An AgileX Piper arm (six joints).
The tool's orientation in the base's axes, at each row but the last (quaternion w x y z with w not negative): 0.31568 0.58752 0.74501 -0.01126; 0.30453 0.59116 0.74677 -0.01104; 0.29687 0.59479 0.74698 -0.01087; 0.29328 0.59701 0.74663 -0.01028; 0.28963 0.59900 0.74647 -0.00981; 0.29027 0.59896 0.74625 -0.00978; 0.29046 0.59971 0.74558 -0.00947; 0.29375 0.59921 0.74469 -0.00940
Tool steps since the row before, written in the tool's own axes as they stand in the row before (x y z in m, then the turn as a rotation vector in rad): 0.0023 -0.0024 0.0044 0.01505 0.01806 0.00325; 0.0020 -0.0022 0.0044 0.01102 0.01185 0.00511; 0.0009 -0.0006 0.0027 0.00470 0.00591 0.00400; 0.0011 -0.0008 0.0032 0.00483 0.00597 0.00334; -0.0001 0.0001 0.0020 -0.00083 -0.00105 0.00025; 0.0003 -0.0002 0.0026 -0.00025 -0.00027 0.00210; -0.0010 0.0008 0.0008 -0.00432 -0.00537 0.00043; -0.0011 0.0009 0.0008 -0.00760 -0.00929 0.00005
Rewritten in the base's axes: -0.0004 -0.0005 -0.0055 0.01576 0.01740 -0.00348; -0.0002 -0.0006 -0.0053 0.01153 0.01130 -0.00525; 0.0005 -0.0004 -0.0028 0.00647 0.00440 -0.00345; 0.0005 -0.0004 -0.0034 0.00622 0.00477 -0.00294; 0.0009 -0.0008 -0.0016 -0.00074 -0.00112 -0.00019; 0.0009 -0.0007 -0.0024 0.00067 -0.00106 -0.00172; 0.0012 -0.0010 0.0000 -0.00417 -0.00550 -0.00023; 0.0013 -0.0010 0.0001 -0.00749 -0.00938 0.00023
